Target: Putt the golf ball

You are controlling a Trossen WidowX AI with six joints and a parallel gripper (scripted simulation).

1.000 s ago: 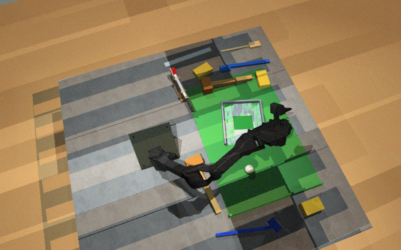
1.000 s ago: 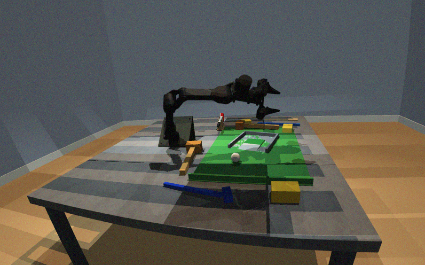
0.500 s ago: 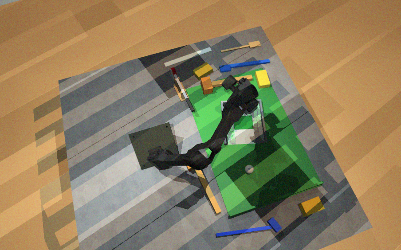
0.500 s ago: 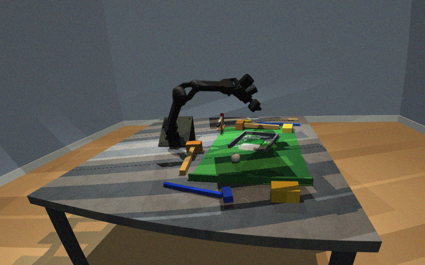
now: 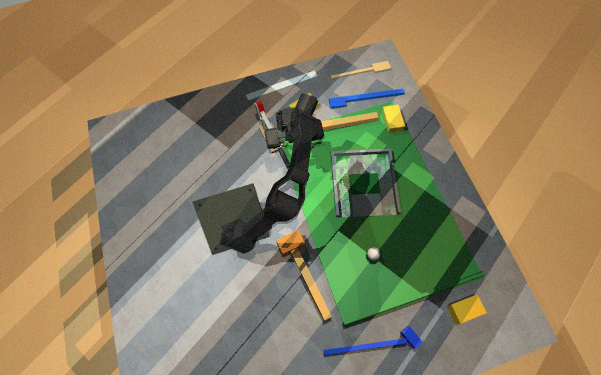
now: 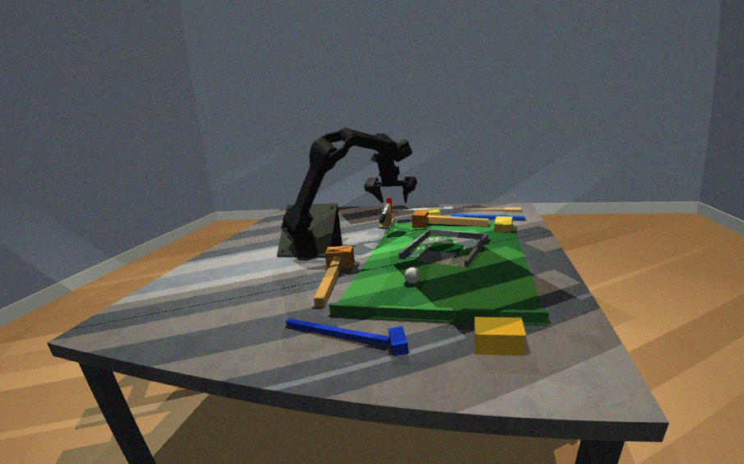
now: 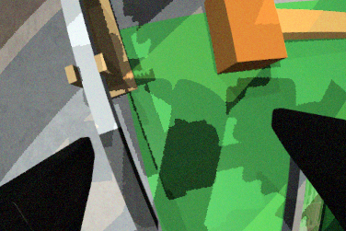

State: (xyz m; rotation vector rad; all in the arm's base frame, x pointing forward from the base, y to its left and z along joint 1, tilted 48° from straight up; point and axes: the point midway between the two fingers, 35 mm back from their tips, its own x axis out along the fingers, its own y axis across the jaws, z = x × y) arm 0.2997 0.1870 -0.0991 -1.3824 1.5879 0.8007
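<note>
My gripper tip is 80 mm to the right of the red putter, 60 mm above it and 50 mm past it. Round my gripper tip: white golf ball: 450 mm to the right, 100 mm ahead, 90 mm below; then green mat: 280 mm to the right, 180 mm ahead, 110 mm below; then tan stand: 100 mm to the left, 80 mm below, 50 mm behind.
</note>
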